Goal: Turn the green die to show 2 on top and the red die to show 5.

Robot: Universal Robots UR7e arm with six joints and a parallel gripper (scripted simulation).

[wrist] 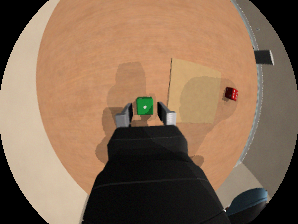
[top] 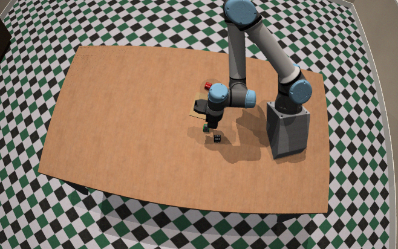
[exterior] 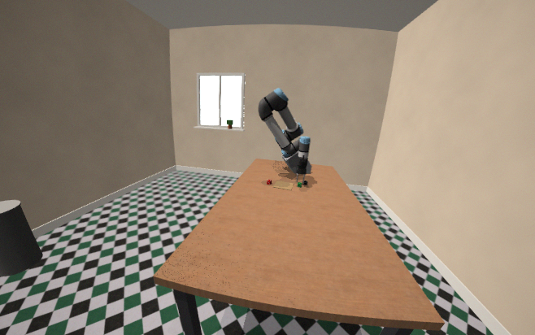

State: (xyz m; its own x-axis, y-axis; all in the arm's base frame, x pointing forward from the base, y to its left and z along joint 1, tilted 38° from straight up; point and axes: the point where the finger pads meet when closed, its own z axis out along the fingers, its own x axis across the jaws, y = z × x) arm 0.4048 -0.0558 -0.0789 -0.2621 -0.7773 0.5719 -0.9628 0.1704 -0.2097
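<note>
My hand is 40 mm above the green die. Also, from my hand: black die: 60 mm to the left, 50 mm behind, 40 mm below; tan mat: 120 mm to the right, 50 mm below, 10 mm behind; red die: 240 mm to the right, 40 mm below, 30 mm behind.
</note>
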